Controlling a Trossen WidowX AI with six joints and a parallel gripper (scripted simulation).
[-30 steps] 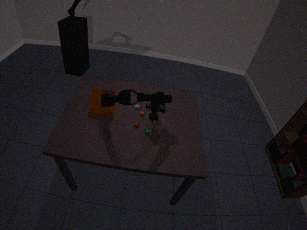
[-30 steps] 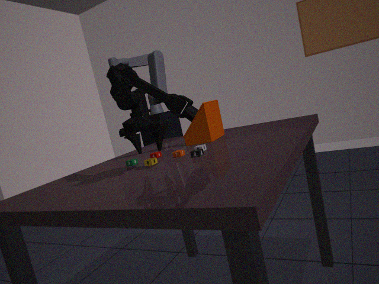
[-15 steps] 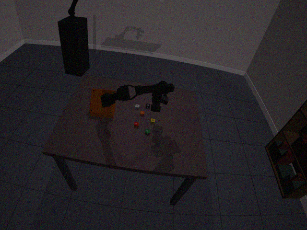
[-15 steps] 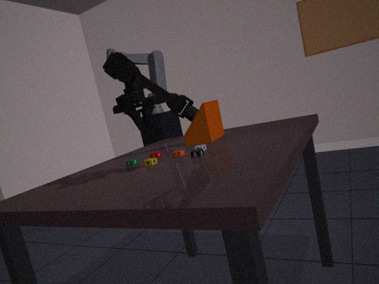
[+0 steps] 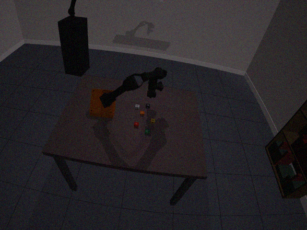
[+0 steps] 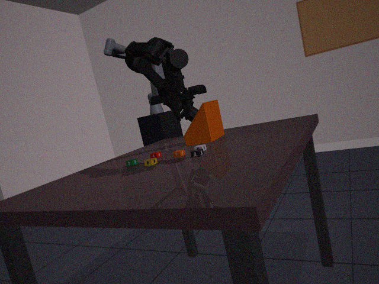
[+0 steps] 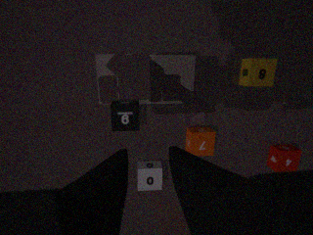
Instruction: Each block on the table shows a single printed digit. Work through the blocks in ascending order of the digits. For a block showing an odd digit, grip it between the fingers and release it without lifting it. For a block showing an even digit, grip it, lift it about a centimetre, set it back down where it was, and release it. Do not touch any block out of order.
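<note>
The dark block lies 10 mm behind my gripper tip, 20 mm to the left of it and 120 mm below it. From my gripper tip the other things lie so: yellow block 60 mm ahead, 130 mm to the right, 120 mm below; then orange block 30 mm behind, 80 mm to the right, 120 mm below; then white block 90 mm behind, 20 mm to the right, 120 mm below.
</note>
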